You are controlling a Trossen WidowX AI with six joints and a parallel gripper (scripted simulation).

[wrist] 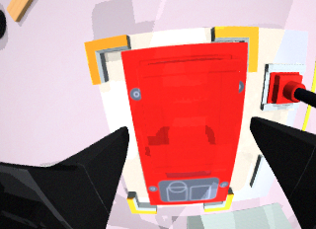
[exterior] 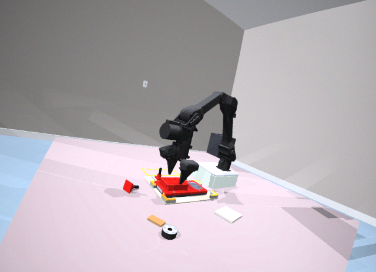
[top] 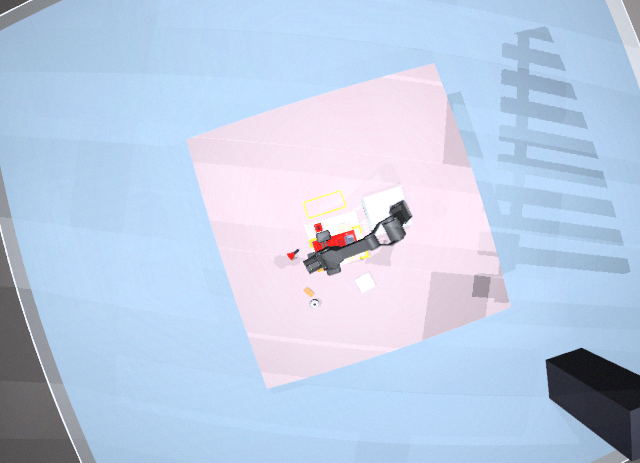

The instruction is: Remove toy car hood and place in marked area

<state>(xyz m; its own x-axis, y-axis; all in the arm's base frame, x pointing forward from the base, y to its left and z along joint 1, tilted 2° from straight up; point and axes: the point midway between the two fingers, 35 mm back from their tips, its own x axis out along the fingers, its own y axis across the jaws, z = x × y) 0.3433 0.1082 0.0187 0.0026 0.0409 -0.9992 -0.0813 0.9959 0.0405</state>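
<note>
The red hood lies 2 cm below my gripper tip. From my gripper tip the other things lie so: black wheel (24 cm to the left, 11 cm ahead, 5 cm below); then white tile (19 cm to the left, 14 cm behind, 5 cm below); then block (18 cm to the left, 13 cm ahead, 5 cm below).
</note>
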